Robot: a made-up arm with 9 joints. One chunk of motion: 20 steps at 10 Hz.
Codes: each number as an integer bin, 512 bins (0 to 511) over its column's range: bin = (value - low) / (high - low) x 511, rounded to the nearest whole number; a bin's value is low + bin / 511 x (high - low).
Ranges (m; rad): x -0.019..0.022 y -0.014..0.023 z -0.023..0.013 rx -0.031..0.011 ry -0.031..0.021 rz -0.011..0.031
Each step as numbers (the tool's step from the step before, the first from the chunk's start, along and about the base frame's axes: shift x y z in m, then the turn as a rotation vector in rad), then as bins.
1 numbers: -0.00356 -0.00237 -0.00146 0.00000 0.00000 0.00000
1 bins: 192 161 306 377 305 134
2 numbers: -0.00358 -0.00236 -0.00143 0.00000 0.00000 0.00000
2 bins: 192 161 306 377 305 134
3 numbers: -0.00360 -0.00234 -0.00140 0.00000 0.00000 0.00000
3 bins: 192 161 307 377 305 134
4 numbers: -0.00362 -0.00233 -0.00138 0.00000 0.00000 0.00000
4 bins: 192 161 307 377 305 134
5 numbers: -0.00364 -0.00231 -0.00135 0.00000 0.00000 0.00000
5 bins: 191 161 307 377 305 134
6 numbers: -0.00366 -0.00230 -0.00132 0.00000 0.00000 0.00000
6 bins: 191 162 308 377 305 134
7 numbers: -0.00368 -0.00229 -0.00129 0.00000 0.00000 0.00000
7 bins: 191 162 308 377 305 134
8 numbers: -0.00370 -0.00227 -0.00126 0.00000 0.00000 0.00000
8 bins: 191 162 309 377 305 134
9 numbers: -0.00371 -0.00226 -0.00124 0.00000 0.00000 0.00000
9 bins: 191 162 309 377 305 134
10 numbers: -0.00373 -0.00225 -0.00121 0.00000 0.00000 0.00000
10 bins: 190 162 309 377 305 134
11 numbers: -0.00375 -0.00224 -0.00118 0.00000 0.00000 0.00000
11 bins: 190 162 310 377 305 134
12 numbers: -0.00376 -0.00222 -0.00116 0.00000 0.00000 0.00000
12 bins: 190 163 310 377 305 134
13 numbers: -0.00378 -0.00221 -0.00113 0.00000 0.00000 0.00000
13 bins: 190 163 310 377 305 134
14 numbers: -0.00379 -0.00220 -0.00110 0.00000 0.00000 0.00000
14 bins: 190 163 311 377 305 134
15 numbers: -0.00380 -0.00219 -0.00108 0.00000 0.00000 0.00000
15 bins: 189 163 311 377 305 134
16 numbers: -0.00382 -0.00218 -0.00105 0.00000 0.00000 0.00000
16 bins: 189 163 312 377 305 134
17 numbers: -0.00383 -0.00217 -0.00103 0.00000 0.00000 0.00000
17 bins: 189 163 312 377 305 134
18 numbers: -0.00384 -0.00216 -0.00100 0.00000 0.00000 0.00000
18 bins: 189 164 312 377 305 134
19 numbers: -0.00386 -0.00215 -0.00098 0.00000 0.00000 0.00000
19 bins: 189 164 313 377 305 134
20 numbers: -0.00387 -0.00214 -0.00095 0.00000 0.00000 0.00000
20 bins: 189 164 313 377 305 134
